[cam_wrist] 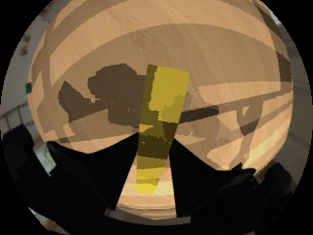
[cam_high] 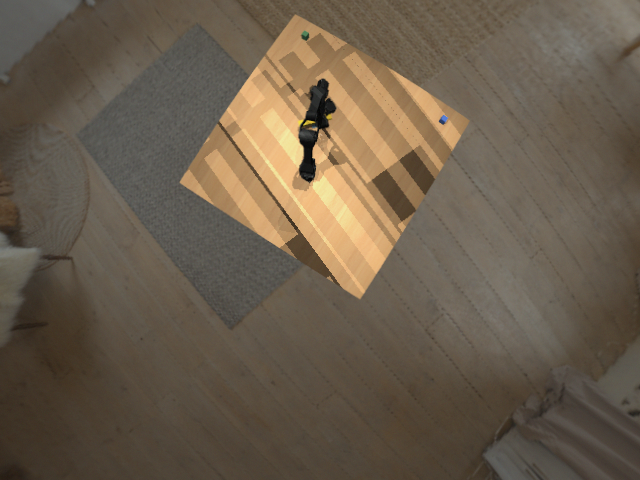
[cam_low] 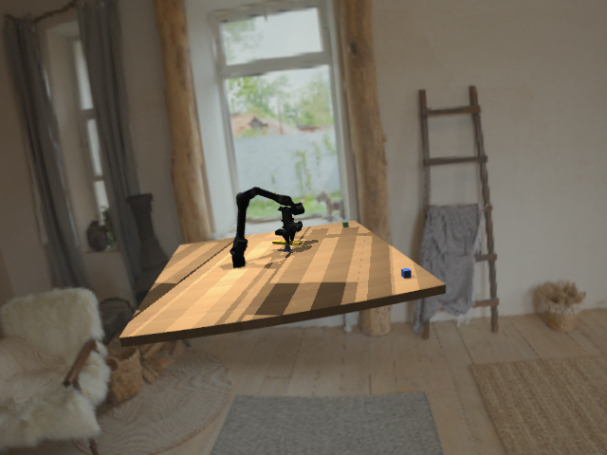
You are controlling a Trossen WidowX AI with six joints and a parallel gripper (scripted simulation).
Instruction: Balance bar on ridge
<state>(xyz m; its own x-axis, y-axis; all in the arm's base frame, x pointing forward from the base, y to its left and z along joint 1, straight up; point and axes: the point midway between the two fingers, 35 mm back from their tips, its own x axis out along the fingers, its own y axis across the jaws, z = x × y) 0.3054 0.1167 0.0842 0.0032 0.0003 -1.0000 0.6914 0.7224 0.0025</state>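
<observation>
Now: the yellow bar 2 cm behind my gripper tip and 2 cm to the left of it. Round my gripper tip: blue cube: 43 cm ahead, 62 cm to the right, 3 cm below; green cube: 43 cm ahead, 38 cm to the left, 3 cm below.
</observation>
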